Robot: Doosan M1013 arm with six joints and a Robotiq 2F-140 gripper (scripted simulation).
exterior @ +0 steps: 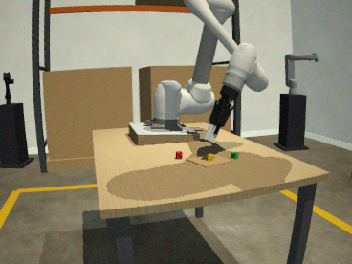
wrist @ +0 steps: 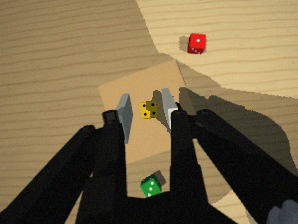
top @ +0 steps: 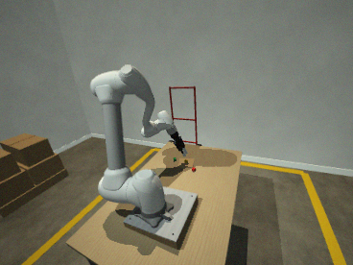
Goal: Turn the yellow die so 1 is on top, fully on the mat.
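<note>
My gripper is now 1 cm to the left of the yellow die and 10 cm above it. Round my hand: green die 1 cm behind, 11 cm to the left, 10 cm below; then tan mat 1 cm to the right, 11 cm below; then red die 6 cm behind, 13 cm to the right, 10 cm below.
</note>
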